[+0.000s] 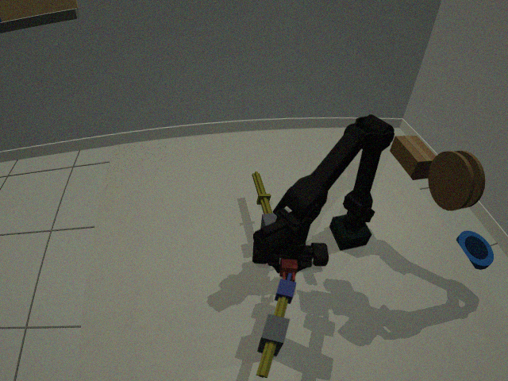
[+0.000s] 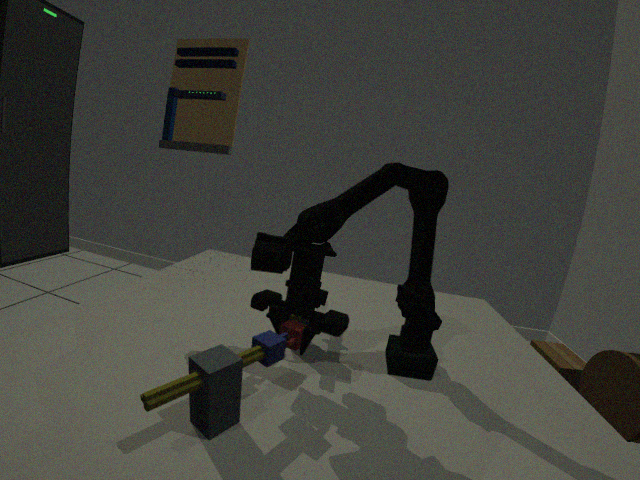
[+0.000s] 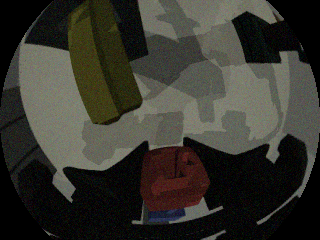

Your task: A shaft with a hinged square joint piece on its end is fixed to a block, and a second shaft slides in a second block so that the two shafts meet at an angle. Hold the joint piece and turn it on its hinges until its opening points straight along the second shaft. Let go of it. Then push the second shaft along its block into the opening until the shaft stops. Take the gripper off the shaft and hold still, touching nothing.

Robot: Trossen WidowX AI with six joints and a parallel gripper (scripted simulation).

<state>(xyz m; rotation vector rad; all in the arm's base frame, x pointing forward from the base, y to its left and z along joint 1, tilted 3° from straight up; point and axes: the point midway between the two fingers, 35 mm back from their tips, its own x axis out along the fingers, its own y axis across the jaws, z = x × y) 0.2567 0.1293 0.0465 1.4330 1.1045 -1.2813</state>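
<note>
My gripper tip is 1 cm to the right of the red joint piece and 4 cm below it.
</note>
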